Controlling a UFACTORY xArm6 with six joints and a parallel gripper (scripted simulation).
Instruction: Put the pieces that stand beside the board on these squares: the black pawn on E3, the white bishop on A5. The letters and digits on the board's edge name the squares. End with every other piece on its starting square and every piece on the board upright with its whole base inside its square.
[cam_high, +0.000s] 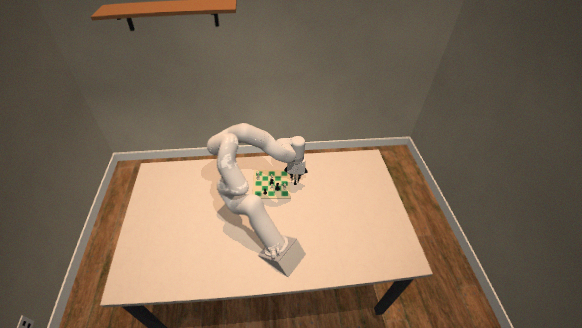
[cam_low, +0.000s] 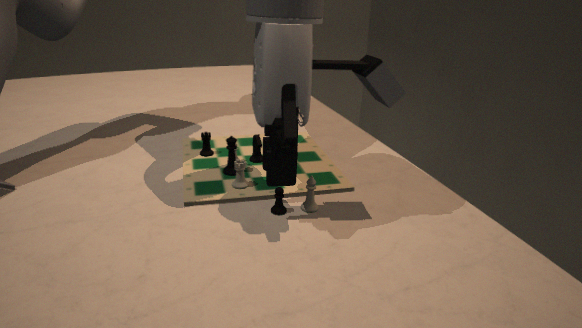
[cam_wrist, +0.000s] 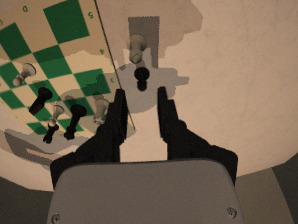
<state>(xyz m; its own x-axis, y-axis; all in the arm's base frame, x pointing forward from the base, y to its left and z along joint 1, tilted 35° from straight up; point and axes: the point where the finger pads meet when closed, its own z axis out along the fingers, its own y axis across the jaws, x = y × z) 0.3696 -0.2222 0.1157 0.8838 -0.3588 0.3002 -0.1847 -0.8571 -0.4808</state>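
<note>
Now: hand 50 mm above the black pawn. Round my hand: black bishop 20 mm ahead, 140 mm to the left, 40 mm below; then black rook 50 mm behind, 180 mm to the left, 40 mm below; then chessboard 20 mm ahead, 140 mm to the left, 60 mm below.
</note>
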